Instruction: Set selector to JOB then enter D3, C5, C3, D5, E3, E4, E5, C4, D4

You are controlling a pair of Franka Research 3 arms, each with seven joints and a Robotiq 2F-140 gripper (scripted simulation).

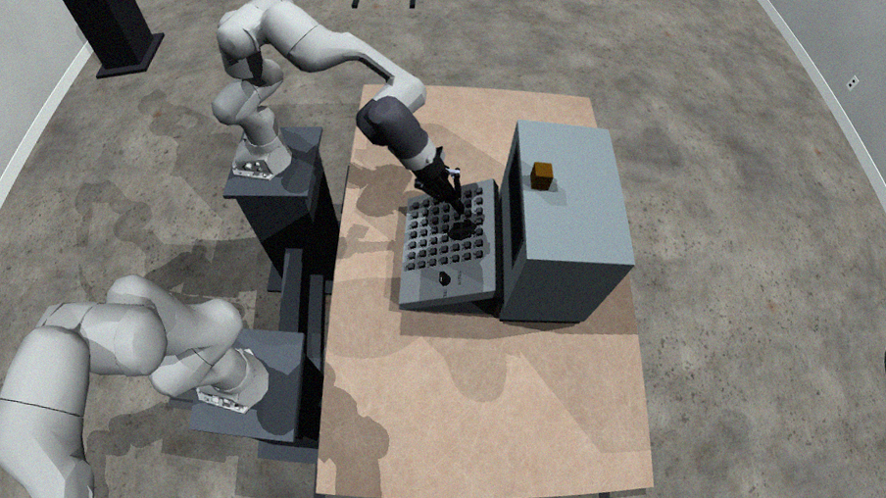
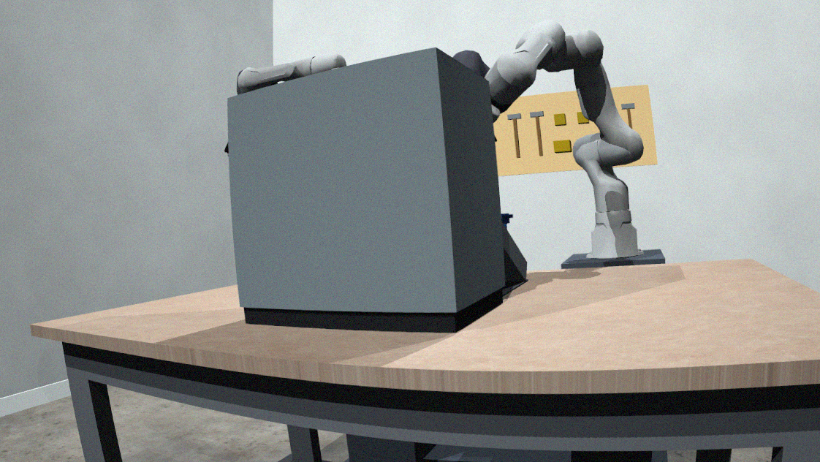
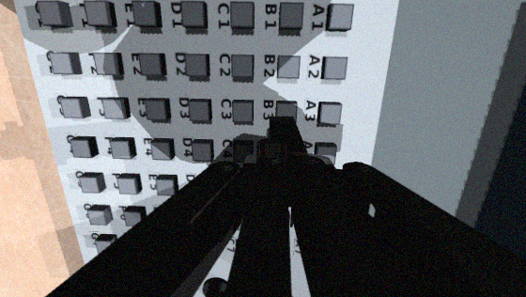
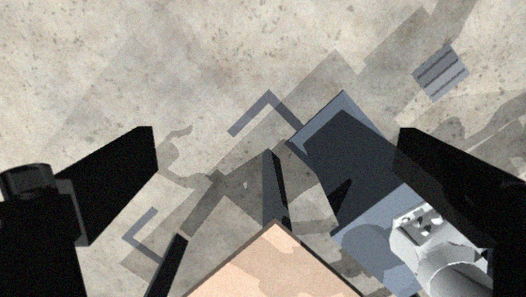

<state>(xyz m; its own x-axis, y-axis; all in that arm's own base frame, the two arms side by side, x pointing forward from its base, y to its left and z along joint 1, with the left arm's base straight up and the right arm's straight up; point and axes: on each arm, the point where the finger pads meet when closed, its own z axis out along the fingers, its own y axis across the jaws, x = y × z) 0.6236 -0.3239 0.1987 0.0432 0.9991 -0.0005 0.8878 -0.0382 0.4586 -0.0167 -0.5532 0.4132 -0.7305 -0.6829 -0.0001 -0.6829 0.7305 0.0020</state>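
Note:
The C3 key is 1 cm ahead of my left hand, 1 cm to the left of it and 7 cm below it. From my left hand the other things lie so: D3 key (2 cm behind, 1 cm to the left, 9 cm below); then C4 key (2 cm to the right, 7 cm below); then C5 key (6 cm to the right, 7 cm below).

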